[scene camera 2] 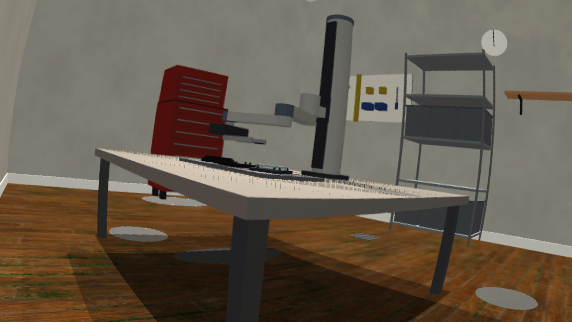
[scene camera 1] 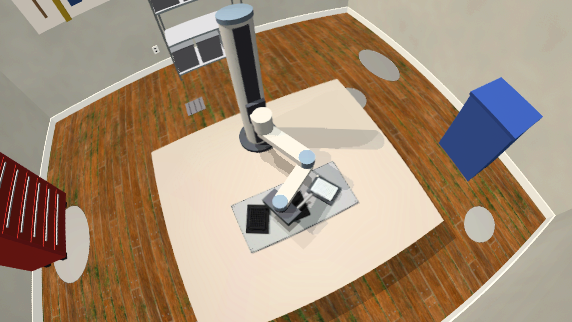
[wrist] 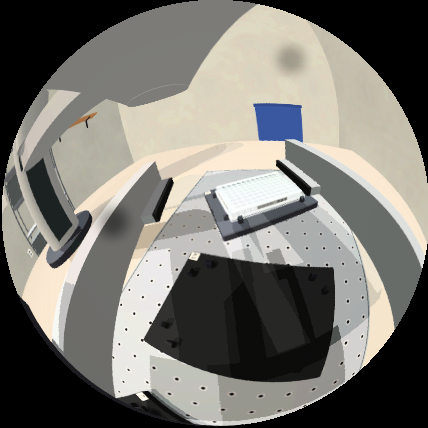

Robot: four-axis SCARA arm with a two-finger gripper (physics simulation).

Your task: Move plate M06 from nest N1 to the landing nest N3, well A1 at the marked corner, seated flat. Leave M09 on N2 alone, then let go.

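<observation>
A white plate [scene camera 1: 325, 189] [scene camera 2: 272, 168] [wrist: 260, 194], apparently M06, sits flat on a dark nest [wrist: 232, 233] at the board's right end. Its printed label is unreadable. A black empty nest [scene camera 1: 302, 213] [wrist: 240, 315] with corner pegs and a pale corner tag [wrist: 194, 256] is in the middle, partly under the arm in scene camera 1. A black plate [scene camera 1: 257, 218], apparently M09, sits on the left nest, whose tagged corner [wrist: 132, 401] shows in the wrist view. My gripper [scene camera 1: 307, 186] [scene camera 2: 259, 142] [wrist: 222, 158] is open and empty, high above the board, its fingers pointing towards the white plate.
The perforated grey board [scene camera 1: 255, 245] [wrist: 137, 320] lies on the pale table [scene camera 1: 210, 280] [scene camera 2: 320, 206]. The arm's column [scene camera 1: 242, 75] [scene camera 2: 336, 95] stands behind it. A red cabinet [scene camera 2: 190, 110], a grey shelf rack [scene camera 2: 445, 141] and a blue box [scene camera 1: 475, 135] [wrist: 280, 122] stand beyond the table.
</observation>
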